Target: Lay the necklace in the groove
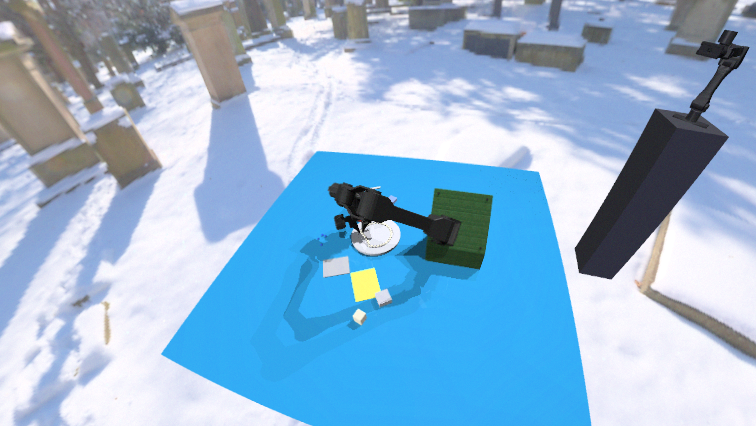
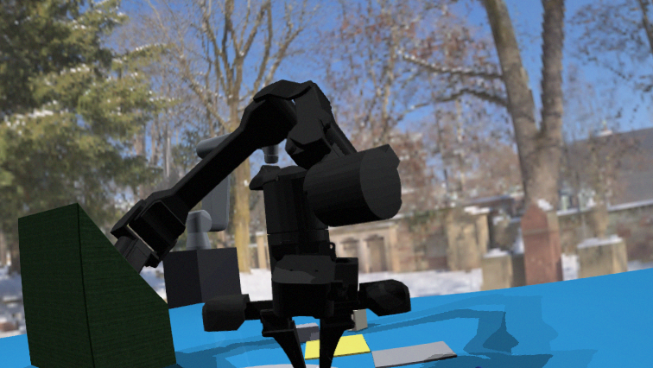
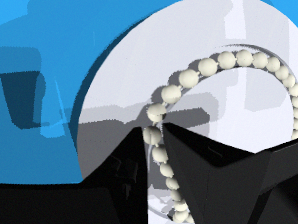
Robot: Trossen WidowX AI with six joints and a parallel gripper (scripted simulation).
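Right now my gripper tip is 60 mm past the round white bead board, 10 mm to the left of it and 10 mm above it. Round my gripper tip: yellow tile: 110 mm behind, 220 mm to the left, 10 mm below; red object: 50 mm ahead, 120 mm to the right, 10 mm below; grey tile: 30 mm ahead, 180 mm to the left, 10 mm below.
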